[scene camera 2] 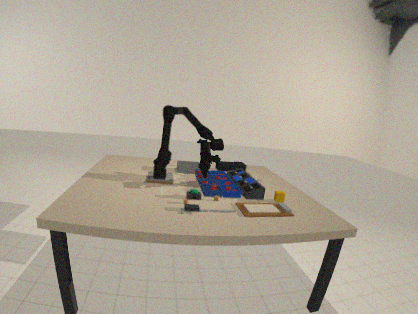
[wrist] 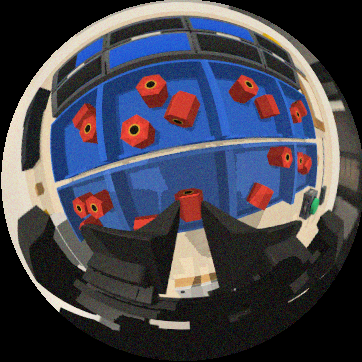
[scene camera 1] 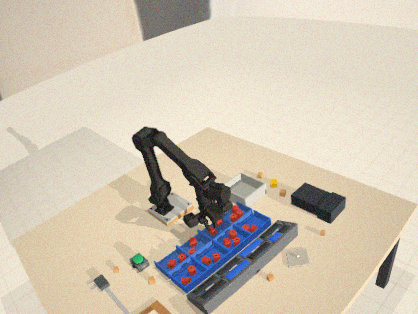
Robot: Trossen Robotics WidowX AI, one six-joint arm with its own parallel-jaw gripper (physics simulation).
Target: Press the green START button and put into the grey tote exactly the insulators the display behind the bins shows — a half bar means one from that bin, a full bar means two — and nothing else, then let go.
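Where they show: gripper, fingertip midpoint: (wrist: 190,204) (scene camera 1: 212,230); arm's base, origin of the base link: (scene camera 2: 159,177) (scene camera 1: 164,209).
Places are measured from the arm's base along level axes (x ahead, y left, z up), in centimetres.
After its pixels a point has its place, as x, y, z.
Observation:
My gripper (scene camera 1: 212,228) @[26.7, 1.8, 0.2] (scene camera 2: 204,175) @[26.7, 1.8, 0.2] (wrist: 190,204) @[26.7, 1.8, 0.2] is shut on a red insulator (wrist: 190,210) @[26.4, 1.9, 0.8] at the near row of the blue bins (scene camera 1: 172,276) (scene camera 2: 222,193) (wrist: 175,172). Part of this insulator is hidden behind the fingers. Other red hexagonal insulators lie in the compartments. The display (scene camera 1: 250,270) @[52.6, -7.1, 1.9] (scene camera 2: 256,192) @[46.3, -26.9, 1.3] (wrist: 150,52) behind the bins shows blue bars: in the wrist view, two long ones and a shorter one at upper left. The START button (scene camera 1: 138,258) @[15.5, -26.3, 1.6] (scene camera 2: 194,191) @[14.6, -28.1, 1.6] (wrist: 314,205) @[15.9, -24.9, 1.5] is green. The grey tote (scene camera 1: 257,194) @[28.9, 27.8, 0.8] (scene camera 2: 187,166) @[19.3, 21.2, 2.3] (wrist: 69,241) @[25.1, 20.7, 2.4] stands beyond the bins; no insulator shows in it.
A black box (scene camera 1: 318,202) @[55.1, 33.4, 3.0] (scene camera 2: 231,165) @[52.0, 31.5, 2.4] stands past the tote. A yellow cube (scene camera 1: 273,183) @[29.8, 38.2, 0.0] and small orange cubes lie near the tote. A grey plate (scene camera 1: 298,257) @[61.4, 8.4, -1.2] lies behind the display. A dark-headed tool (scene camera 1: 101,282) @[11.7, -42.5, -0.3] (scene camera 2: 192,207) @[10.9, -44.1, -0.3] and a brown frame (scene camera 1: 156,307) @[35.6, -35.6, -1.6] lie near the button side.

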